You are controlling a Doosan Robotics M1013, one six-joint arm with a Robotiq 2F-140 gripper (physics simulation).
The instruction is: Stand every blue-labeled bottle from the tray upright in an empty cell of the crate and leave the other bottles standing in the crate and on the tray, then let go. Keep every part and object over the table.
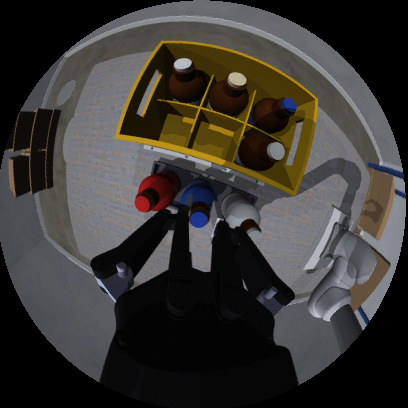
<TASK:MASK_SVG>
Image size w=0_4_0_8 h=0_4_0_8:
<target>my gripper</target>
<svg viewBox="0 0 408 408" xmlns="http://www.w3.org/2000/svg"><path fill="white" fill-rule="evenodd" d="M90 260L91 269L100 289L108 293L115 302L115 332L106 354L99 383L129 397L172 408L237 407L276 396L298 385L290 351L285 346L276 345L273 340L273 316L294 298L294 292L275 274L246 231L240 226L229 227L228 222L225 221L218 201L213 200L209 211L210 237L212 237L210 244L212 243L210 271L208 272L192 267L191 252L189 251L188 216L193 194L189 193L187 194L185 204L178 205L177 213L171 213L166 208L158 210L118 246L98 254ZM173 230L168 269L130 289L133 285L133 278L167 233L167 230Z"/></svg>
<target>cream-capped bottle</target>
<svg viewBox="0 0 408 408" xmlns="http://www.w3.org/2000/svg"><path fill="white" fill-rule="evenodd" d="M231 72L223 80L213 84L209 91L207 108L236 118L248 103L248 93L245 89L247 83L243 74Z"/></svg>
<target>red-labeled bottle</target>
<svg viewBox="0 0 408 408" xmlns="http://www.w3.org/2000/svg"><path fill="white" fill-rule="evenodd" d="M179 176L171 170L162 170L146 176L140 182L138 193L135 196L134 205L136 209L141 212L148 212L150 210L158 211L166 208L180 190L181 182Z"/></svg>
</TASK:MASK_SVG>
